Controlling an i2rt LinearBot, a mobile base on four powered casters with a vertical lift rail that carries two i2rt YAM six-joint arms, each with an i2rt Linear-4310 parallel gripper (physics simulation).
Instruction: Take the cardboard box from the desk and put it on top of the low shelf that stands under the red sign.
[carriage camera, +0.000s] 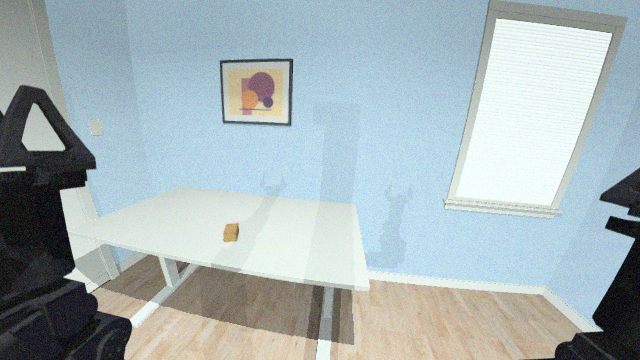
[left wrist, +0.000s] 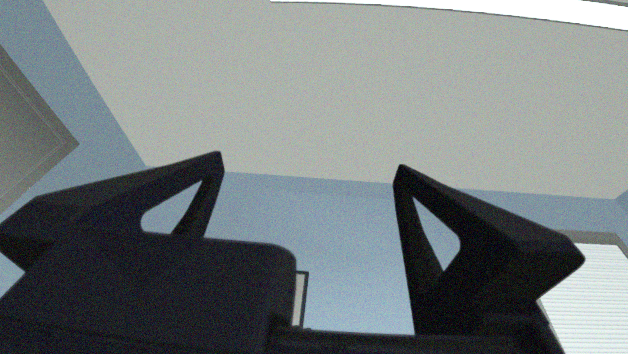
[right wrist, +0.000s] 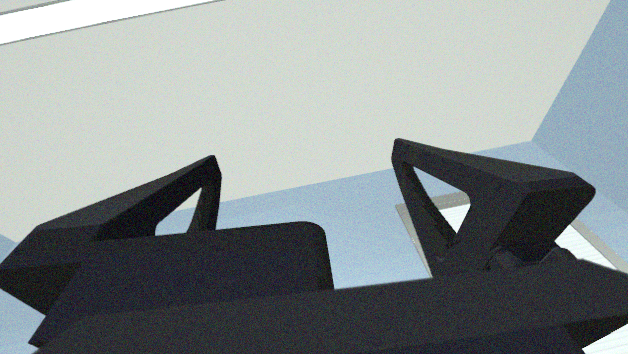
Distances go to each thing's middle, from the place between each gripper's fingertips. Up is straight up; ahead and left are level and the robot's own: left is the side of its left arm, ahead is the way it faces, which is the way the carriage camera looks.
Now: left hand 121 cm short of the framed picture (carriage camera: 253, 91), 24 cm to the right of it and 19 cm below it.
